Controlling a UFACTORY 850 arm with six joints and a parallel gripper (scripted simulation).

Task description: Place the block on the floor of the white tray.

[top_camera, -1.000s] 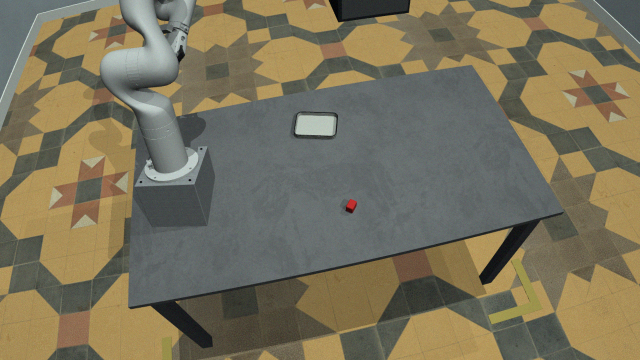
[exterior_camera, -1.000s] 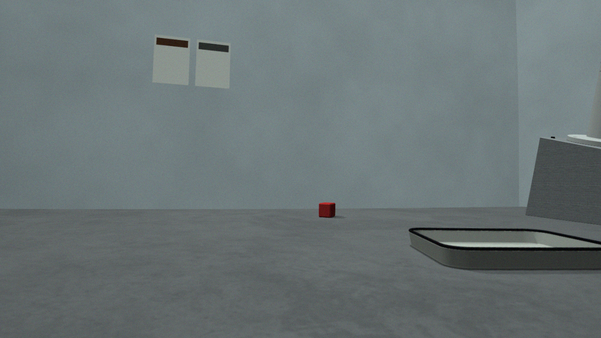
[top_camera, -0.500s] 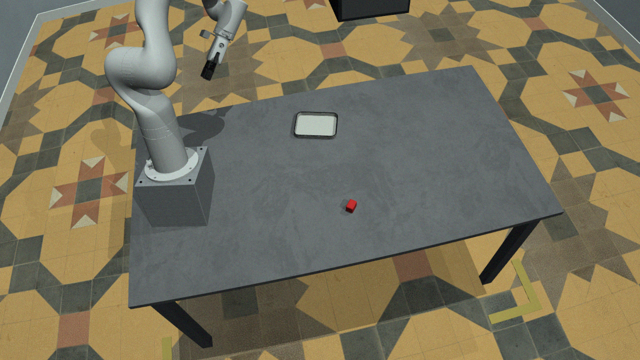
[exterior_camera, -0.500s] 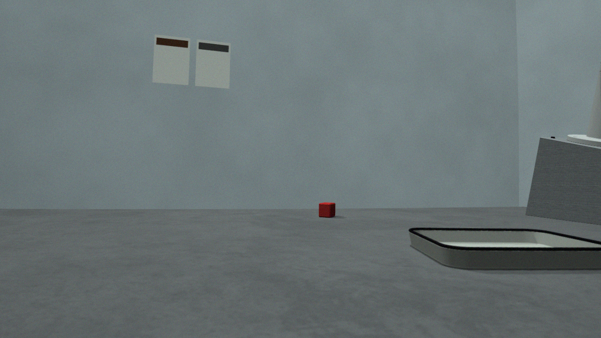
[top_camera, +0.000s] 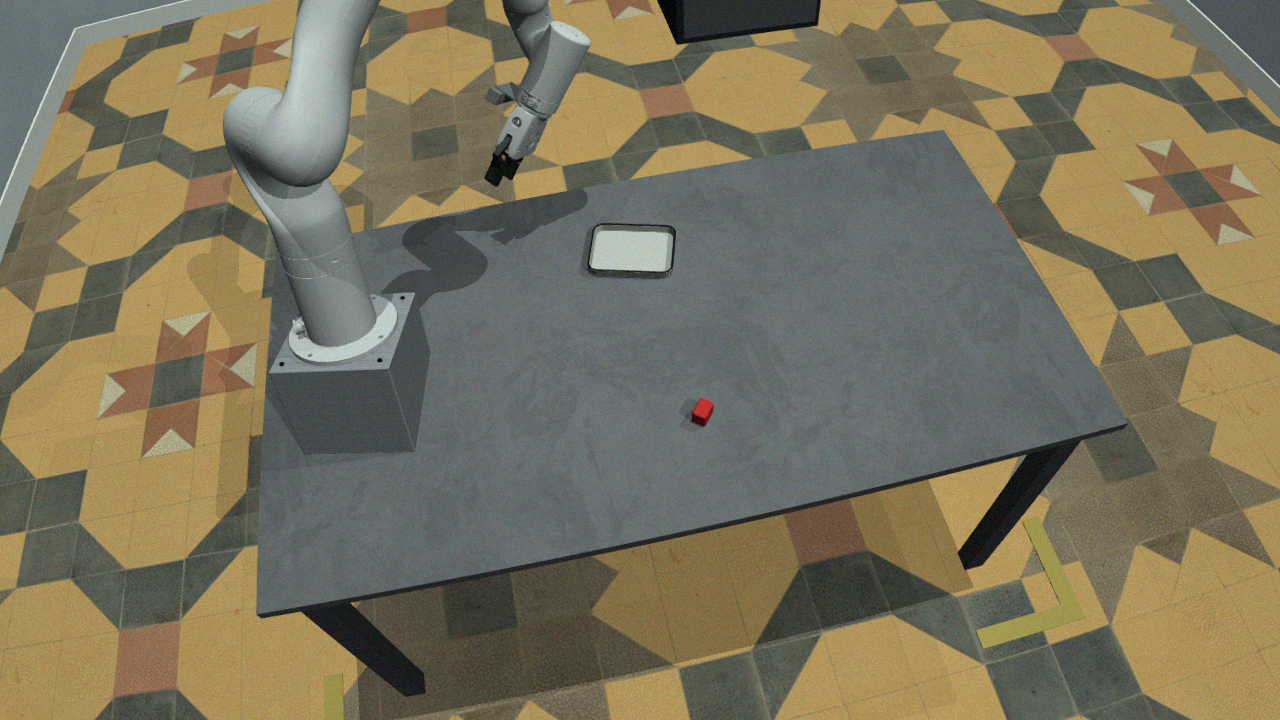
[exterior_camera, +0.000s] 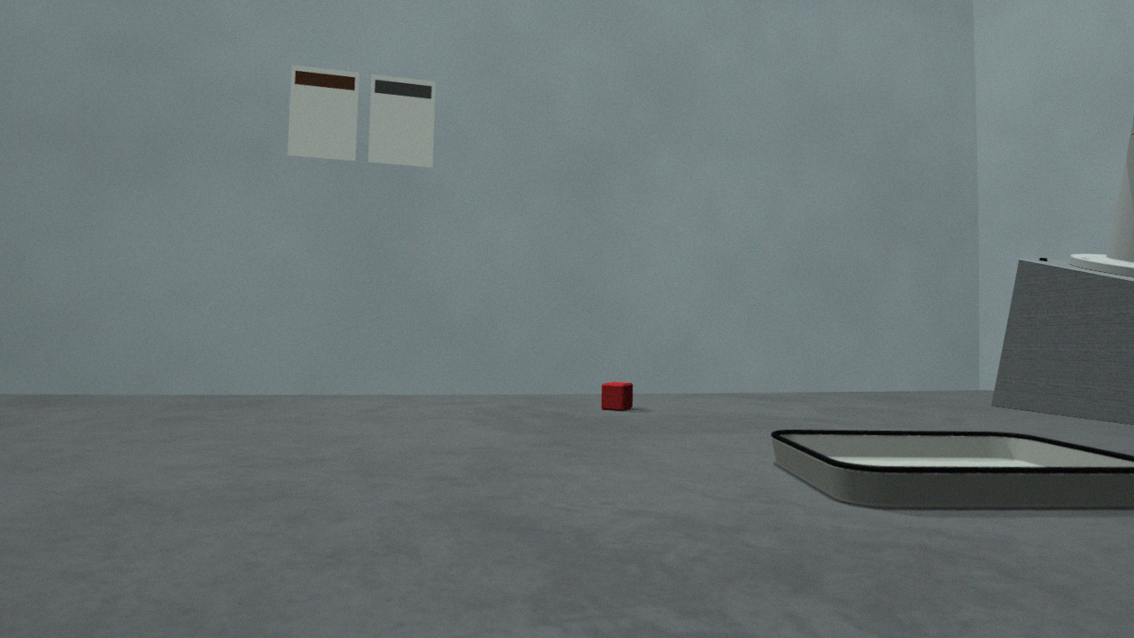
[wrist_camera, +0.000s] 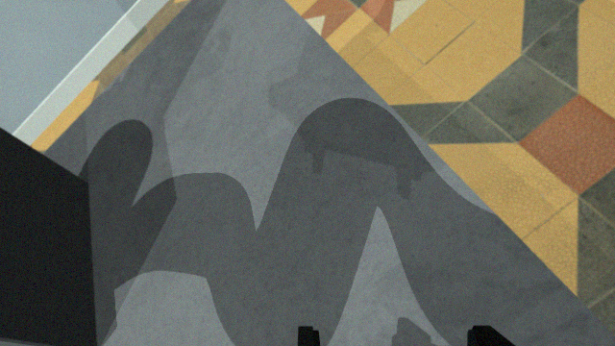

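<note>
Now: hand 18 cm short of the red block, 58 cm to the left of it and 14 cm above it. Also, from my hand: white tray (20 cm ahead, 18 cm to the right, 14 cm below).
</note>
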